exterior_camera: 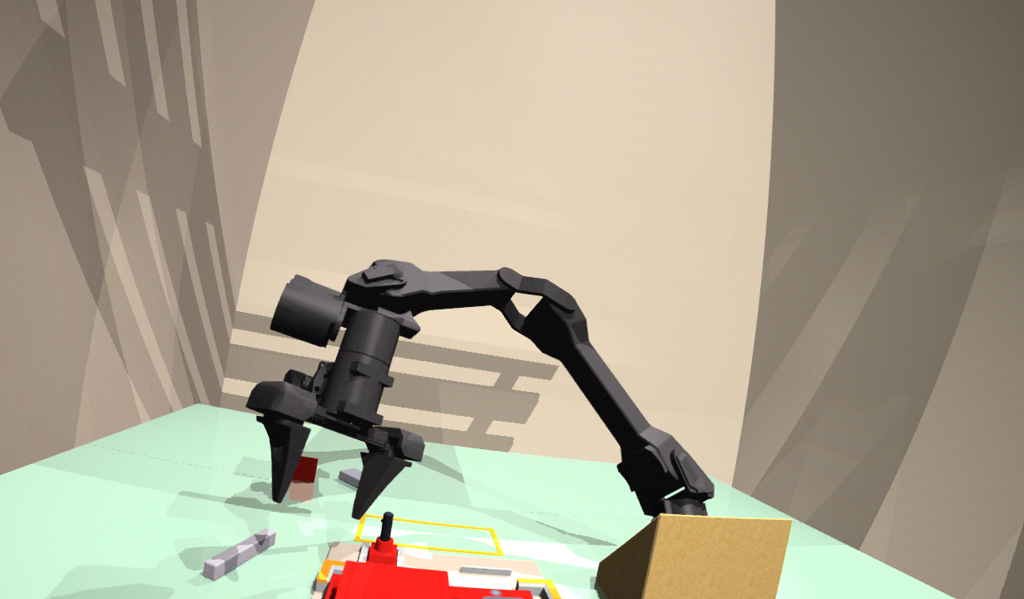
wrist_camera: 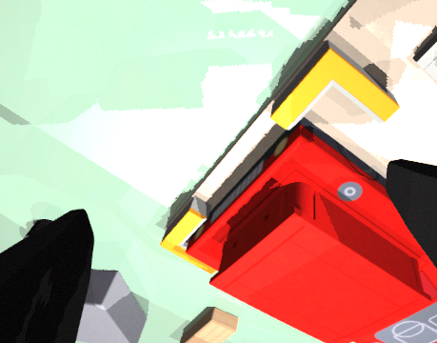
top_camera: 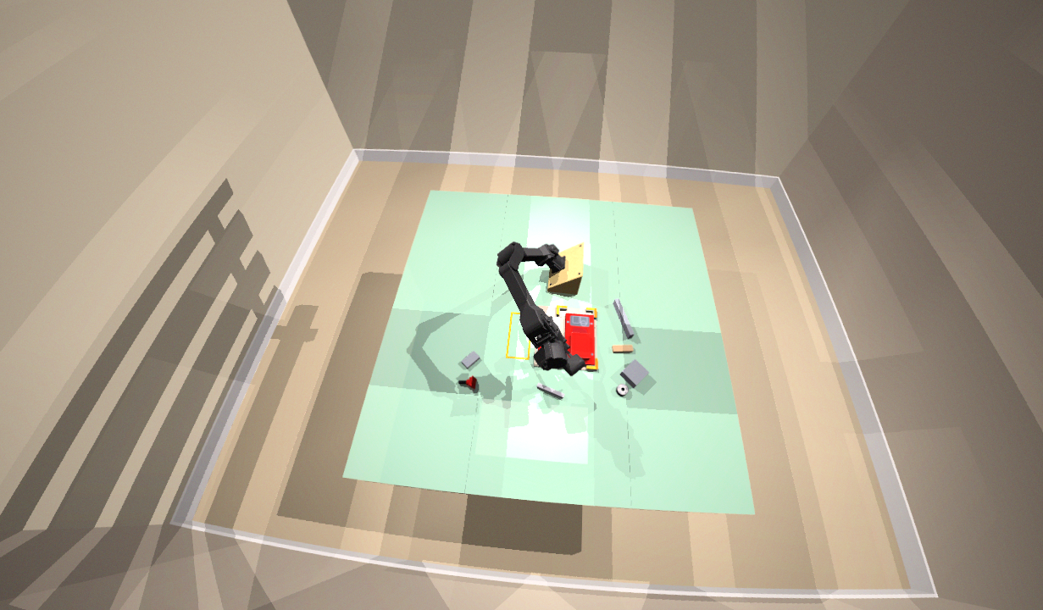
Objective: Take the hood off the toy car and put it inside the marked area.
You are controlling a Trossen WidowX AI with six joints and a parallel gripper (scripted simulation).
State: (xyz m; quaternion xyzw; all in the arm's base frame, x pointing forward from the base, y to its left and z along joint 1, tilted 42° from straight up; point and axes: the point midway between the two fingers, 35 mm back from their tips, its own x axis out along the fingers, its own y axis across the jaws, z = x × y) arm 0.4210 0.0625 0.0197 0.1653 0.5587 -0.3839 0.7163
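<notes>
My gripper tip is 8 cm past the red hood, 5 cm to the right of it and 4 cm above it. Round my gripper tip: white wheel: 21 cm to the left, 8 cm below, 5 cm ahead.
</notes>
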